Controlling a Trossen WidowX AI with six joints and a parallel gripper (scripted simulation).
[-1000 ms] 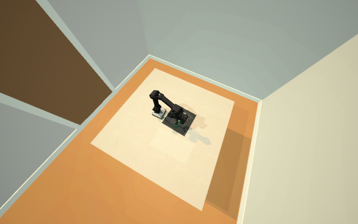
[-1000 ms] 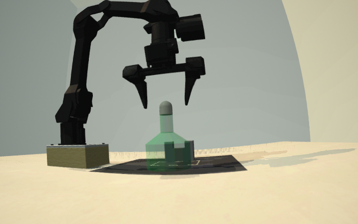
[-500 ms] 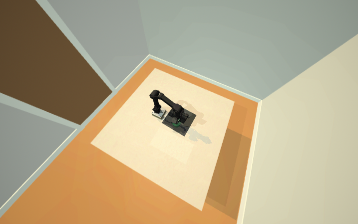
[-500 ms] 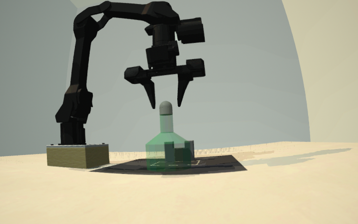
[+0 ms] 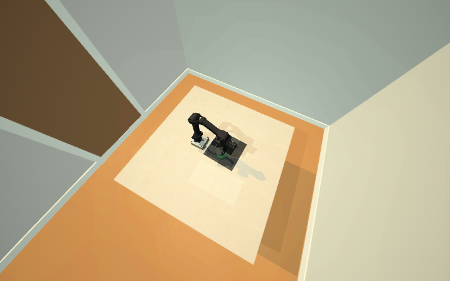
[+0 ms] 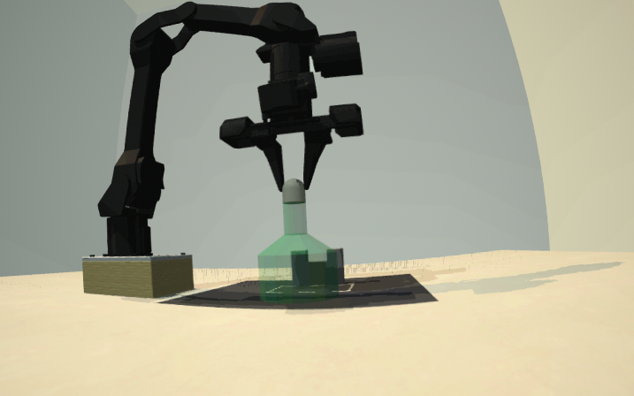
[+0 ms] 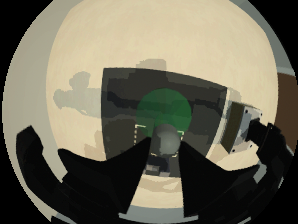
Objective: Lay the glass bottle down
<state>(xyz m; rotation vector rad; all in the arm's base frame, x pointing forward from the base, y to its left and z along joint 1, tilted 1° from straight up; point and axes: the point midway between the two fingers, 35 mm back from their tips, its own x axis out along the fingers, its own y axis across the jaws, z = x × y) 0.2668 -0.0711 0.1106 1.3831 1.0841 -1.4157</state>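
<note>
The green glass bottle lies 50 mm below my gripper tip. Round my gripper tip: dark mat: 20 mm ahead, 70 mm to the left, 140 mm below.
</note>
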